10 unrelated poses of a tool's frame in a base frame.
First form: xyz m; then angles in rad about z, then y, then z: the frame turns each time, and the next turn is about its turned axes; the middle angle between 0 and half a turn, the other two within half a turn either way.
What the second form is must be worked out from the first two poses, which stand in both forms.
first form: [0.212 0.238 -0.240 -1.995 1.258 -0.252]
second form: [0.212 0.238 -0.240 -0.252 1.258 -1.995]
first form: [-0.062 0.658 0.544 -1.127 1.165 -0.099]
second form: [-0.062 0.658 0.544 -0.099 1.165 -1.127]
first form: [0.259 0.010 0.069 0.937 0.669 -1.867]
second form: [0.259 0.010 0.069 -1.867 0.669 0.937]
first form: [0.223 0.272 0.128 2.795 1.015 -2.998]
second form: [0.223 0.272 0.128 -2.998 1.015 2.795]
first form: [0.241 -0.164 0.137 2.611 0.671 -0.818]
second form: [0.241 -0.164 0.137 -0.818 0.671 2.611]
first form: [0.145 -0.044 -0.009 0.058 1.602 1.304]
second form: [0.145 -0.044 -0.009 1.304 1.602 0.058]
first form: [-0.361 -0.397 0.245 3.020 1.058 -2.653]
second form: [-0.361 -0.397 0.245 -2.653 1.058 3.020]
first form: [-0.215 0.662 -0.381 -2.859 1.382 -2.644]
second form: [-0.215 0.662 -0.381 -2.644 1.382 -2.859]
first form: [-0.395 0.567 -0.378 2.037 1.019 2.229]
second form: [-0.395 0.567 -0.378 2.229 1.019 2.037]
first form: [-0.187 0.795 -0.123 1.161 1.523 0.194]
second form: [-0.187 0.795 -0.123 0.194 1.523 1.161]
